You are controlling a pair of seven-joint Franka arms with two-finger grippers.
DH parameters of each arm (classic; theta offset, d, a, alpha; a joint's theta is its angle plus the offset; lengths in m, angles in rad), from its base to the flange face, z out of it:
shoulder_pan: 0 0.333 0 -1.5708
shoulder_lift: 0 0 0 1.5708
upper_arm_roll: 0 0.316 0.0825 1.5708
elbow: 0 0 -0.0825 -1.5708
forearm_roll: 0 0.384 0 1.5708
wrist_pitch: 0 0 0.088 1.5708
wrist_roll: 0 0.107 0 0
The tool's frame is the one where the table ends.
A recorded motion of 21 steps. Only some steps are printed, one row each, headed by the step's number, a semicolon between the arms.
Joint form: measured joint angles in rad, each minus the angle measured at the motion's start. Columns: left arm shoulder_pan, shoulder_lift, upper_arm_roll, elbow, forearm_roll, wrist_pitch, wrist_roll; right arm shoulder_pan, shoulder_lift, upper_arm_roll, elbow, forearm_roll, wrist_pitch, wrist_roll.
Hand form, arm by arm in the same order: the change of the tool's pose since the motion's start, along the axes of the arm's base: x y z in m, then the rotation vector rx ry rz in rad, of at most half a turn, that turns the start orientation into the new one. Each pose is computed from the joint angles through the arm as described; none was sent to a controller.
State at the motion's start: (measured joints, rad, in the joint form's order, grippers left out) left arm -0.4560 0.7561 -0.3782 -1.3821 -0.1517 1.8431 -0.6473; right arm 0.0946 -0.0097 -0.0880 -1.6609 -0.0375 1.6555 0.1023
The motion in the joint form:
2: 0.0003 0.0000 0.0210 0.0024 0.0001 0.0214 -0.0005; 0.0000 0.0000 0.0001 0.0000 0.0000 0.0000 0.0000
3: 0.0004 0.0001 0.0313 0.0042 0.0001 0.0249 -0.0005; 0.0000 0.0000 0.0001 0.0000 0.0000 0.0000 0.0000
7: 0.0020 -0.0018 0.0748 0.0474 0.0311 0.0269 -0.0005; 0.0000 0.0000 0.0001 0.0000 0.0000 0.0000 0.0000
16: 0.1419 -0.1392 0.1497 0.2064 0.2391 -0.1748 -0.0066; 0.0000 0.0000 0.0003 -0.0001 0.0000 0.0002 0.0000
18: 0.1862 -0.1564 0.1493 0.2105 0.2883 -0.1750 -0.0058; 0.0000 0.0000 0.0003 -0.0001 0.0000 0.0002 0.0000
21: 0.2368 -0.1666 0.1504 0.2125 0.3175 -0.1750 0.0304; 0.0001 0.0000 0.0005 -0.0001 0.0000 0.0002 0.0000
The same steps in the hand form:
2: 0.0111 0.0072 -0.0010 -0.0003 -0.0240 0.0245; 0.0000 0.0001 0.0000 0.0000 0.0000 0.0001
3: 0.0158 0.0111 -0.0016 0.0030 -0.0310 0.0337; 0.0000 0.0001 0.0000 0.0000 0.0000 0.0001
7: 0.0444 0.0284 0.0118 0.0187 -0.0998 0.0621; 0.0000 0.0001 0.0000 0.0000 0.0000 0.0001
16: 0.1376 0.1670 0.1562 0.1896 -0.3305 0.1773; 0.0000 0.0002 0.0000 0.0000 -0.0001 0.0003
18: 0.1523 0.2001 0.1702 0.2265 -0.3737 0.2095; 0.0000 0.0002 0.0000 0.0000 -0.0001 0.0003
21: 0.1668 0.2369 0.1783 0.2467 -0.3972 0.2187; 0.0000 0.0003 0.0000 0.0000 -0.0001 0.0006

